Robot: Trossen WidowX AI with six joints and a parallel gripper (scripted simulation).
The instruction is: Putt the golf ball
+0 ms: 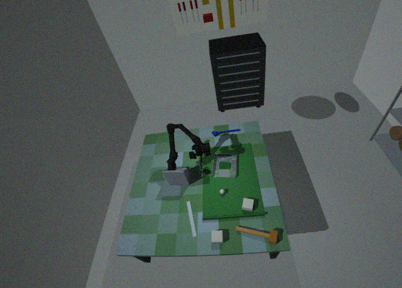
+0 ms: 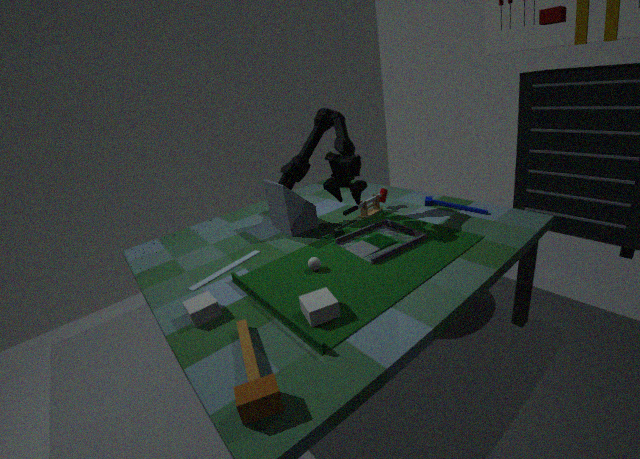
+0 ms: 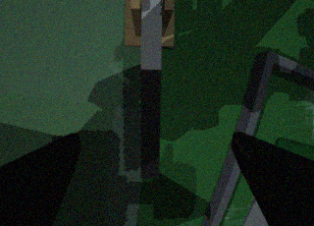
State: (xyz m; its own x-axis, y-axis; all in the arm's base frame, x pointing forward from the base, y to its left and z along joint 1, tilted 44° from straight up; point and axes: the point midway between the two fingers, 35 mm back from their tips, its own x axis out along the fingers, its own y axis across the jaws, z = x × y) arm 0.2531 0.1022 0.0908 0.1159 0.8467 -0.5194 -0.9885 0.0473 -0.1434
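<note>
The red putter lies 1 cm behind my gripper tip, 11 cm to the left of it and 4 cm below it. The rest, counted from my gripper tip: white golf ball: 15 cm ahead, 34 cm to the right, 7 cm below; then blue tool: 26 cm ahead, 36 cm to the left, 8 cm below; then dark green mat: 23 cm ahead, 20 cm to the right, 10 cm below.
</note>
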